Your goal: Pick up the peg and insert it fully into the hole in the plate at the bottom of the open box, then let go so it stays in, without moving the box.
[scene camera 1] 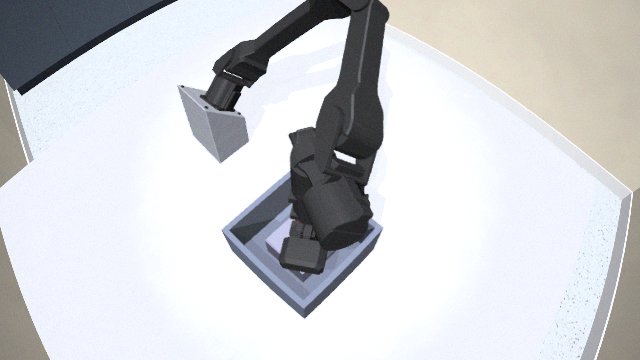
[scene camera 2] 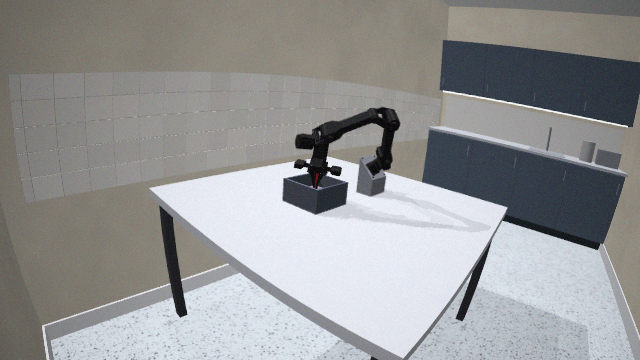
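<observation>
The open blue-grey box stands on the table. A pale plate lies at its bottom, partly covered by the arm in scene camera 1; its hole is hidden. My gripper points down into the box and is shut on the red peg, which is close to upright. The fingertips are at about the height of the box's rim in scene camera 2, and the peg's lower end is hidden behind the near wall. In scene camera 1 the gripper body hides the fingers and nearly all of the peg.
The grey wedge-shaped arm base stands on the white table, a short way from the box. The arm reaches over the box's rim, and the box walls surround the gripper on all sides.
</observation>
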